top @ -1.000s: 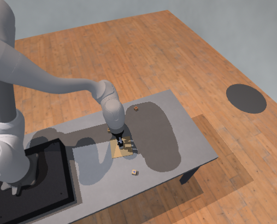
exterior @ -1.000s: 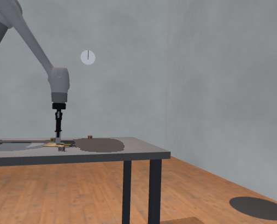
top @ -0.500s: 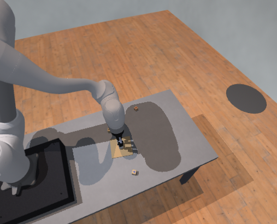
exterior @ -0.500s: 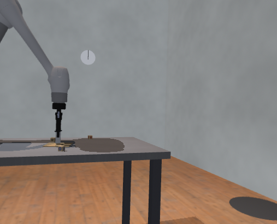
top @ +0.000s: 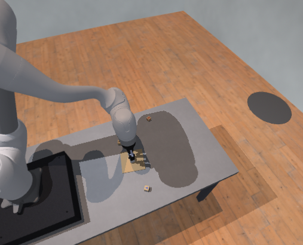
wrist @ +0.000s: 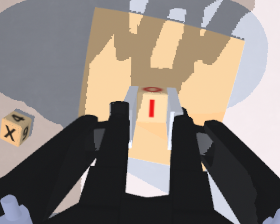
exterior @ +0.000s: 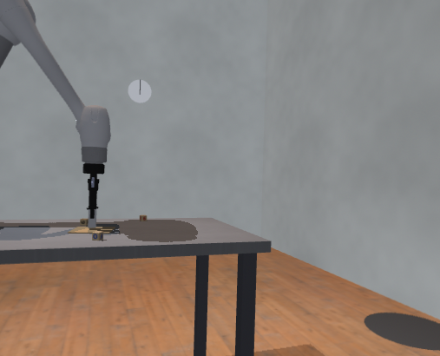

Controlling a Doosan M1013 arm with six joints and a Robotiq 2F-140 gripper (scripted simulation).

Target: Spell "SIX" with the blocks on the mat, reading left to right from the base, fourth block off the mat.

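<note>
The tan mat is 4 cm below my hand. Round my hand: block (14 cm to the left, 6 cm behind, 3 cm below).
</note>
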